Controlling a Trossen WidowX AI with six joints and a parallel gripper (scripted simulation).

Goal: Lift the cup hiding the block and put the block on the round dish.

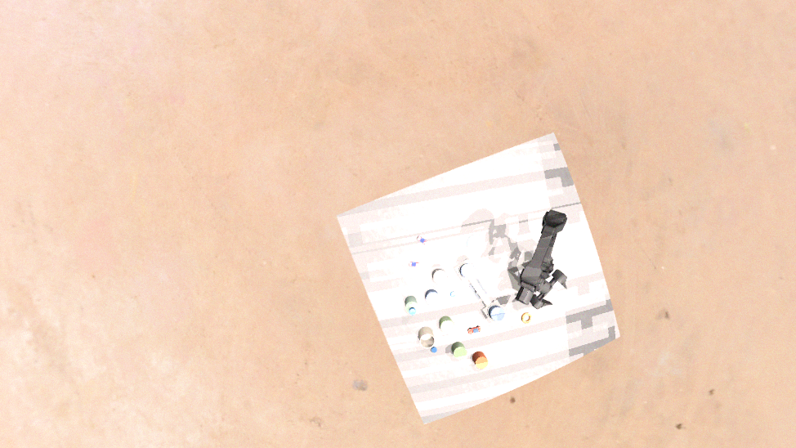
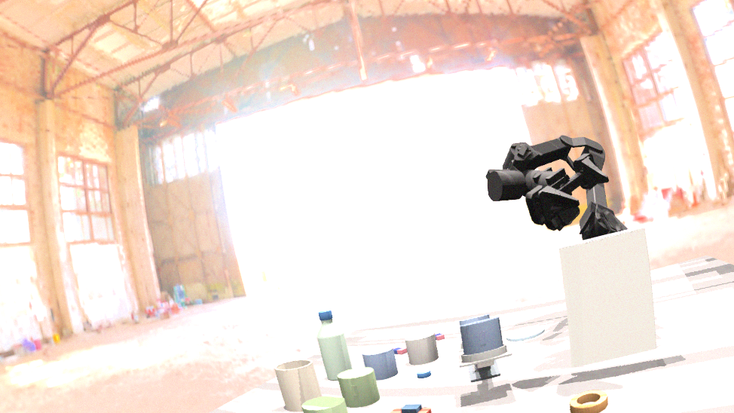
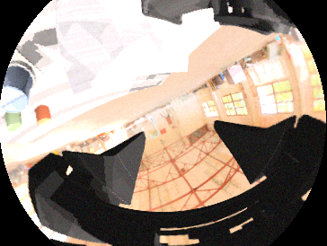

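The pale block lies 30 cm ahead of my gripper tip, 27 cm below it and 20 cm to the right of it. From my gripper tip the other things lie so: bottle: 62 cm ahead, 20 cm below, 15 cm to the right; then orange ring: 30 cm below, 19 cm to the left, 7 cm ahead; then round light blue dish: 31 cm below, 30 cm to the right, 19 cm ahead.
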